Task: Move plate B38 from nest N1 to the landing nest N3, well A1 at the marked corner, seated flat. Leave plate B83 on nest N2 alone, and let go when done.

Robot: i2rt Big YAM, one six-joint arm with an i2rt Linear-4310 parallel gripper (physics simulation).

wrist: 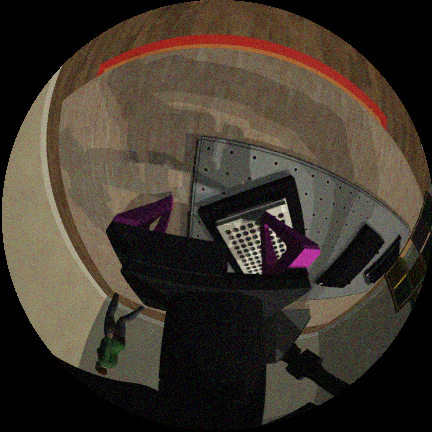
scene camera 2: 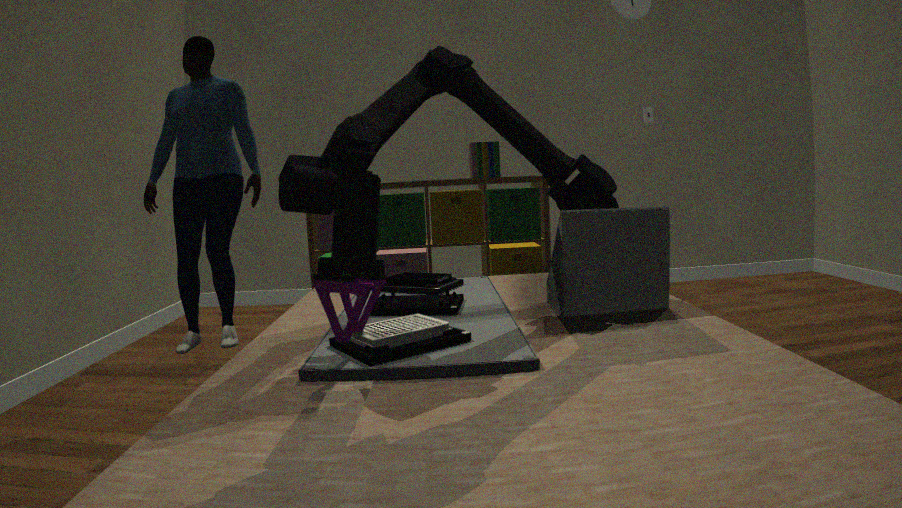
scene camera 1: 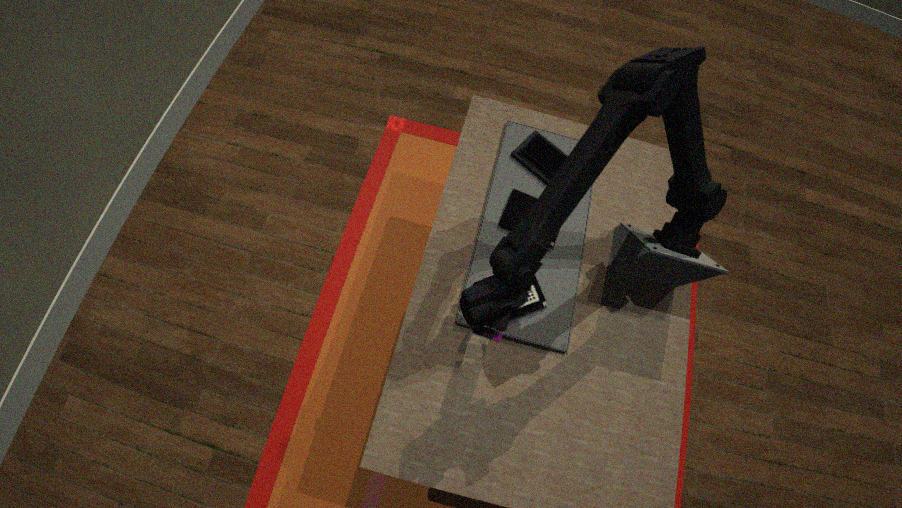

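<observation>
A white well plate [scene camera 1: 533, 294] [scene camera 2: 403, 328] [wrist: 242, 233] sits in a black nest [scene camera 2: 372, 356] [wrist: 298, 200] at the near end of the deck. My gripper [scene camera 2: 345, 337] [wrist: 218, 207] is open and empty. Its purple fingers reach down at the plate's left end in scene camera 2; in the wrist view one finger overlaps the plate and the other is beyond the deck edge. Contact cannot be told. A black middle nest [scene camera 1: 516, 211] [wrist: 352, 255] and a black far nest [scene camera 1: 539, 154] [wrist: 384, 260] stand farther along. Labels, the marked corner and any dark plate cannot be made out.
The grey perforated deck [scene camera 1: 568, 328] [scene camera 2: 504, 353] [wrist: 220, 160] lies on the wooden table [scene camera 1: 568, 429] [scene camera 2: 599, 441] [wrist: 150, 115]. The arm's grey base block [scene camera 2: 612, 258] stands to the right in scene camera 2. A person [scene camera 2: 208, 132] stands behind the table at left.
</observation>
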